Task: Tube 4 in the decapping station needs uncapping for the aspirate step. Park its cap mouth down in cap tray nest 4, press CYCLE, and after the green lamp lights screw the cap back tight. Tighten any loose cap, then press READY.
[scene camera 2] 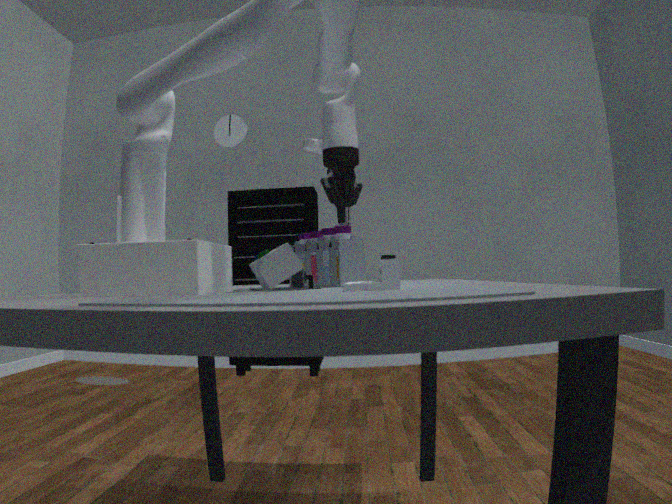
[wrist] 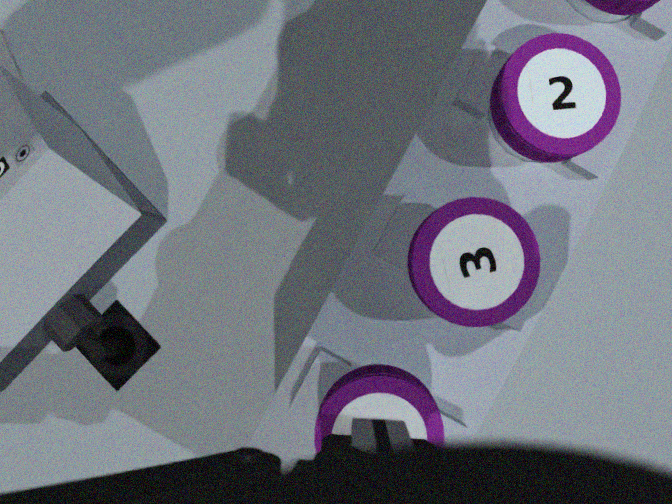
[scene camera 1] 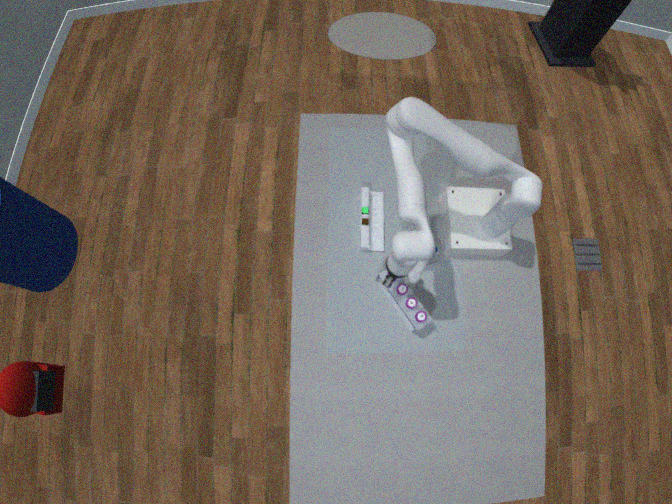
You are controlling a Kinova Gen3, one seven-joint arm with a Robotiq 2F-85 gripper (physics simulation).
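A grey tube rack (scene camera 1: 408,304) lies at an angle on the mat and holds tubes with purple-rimmed white caps. In the wrist view I read cap 2 (wrist: 559,97) and cap 3 (wrist: 473,262). Another cap in the same row (wrist: 379,406) is at the bottom edge, its number hidden. My gripper (wrist: 379,434) is shut and empty. Its two fingertips are pressed together over that cap's top face, not around it. From the side, the gripper (scene camera 2: 341,217) points straight down just above the purple caps (scene camera 2: 325,234). Whether it touches the cap I cannot tell.
A white control panel (scene camera 1: 372,218) shows a lit green lamp (scene camera 1: 365,209) and a brown square (scene camera 1: 365,221) below it. The arm's white base block (scene camera 1: 477,217) stands to the right. A small white post with a dark top (scene camera 2: 388,269) stands beside the rack.
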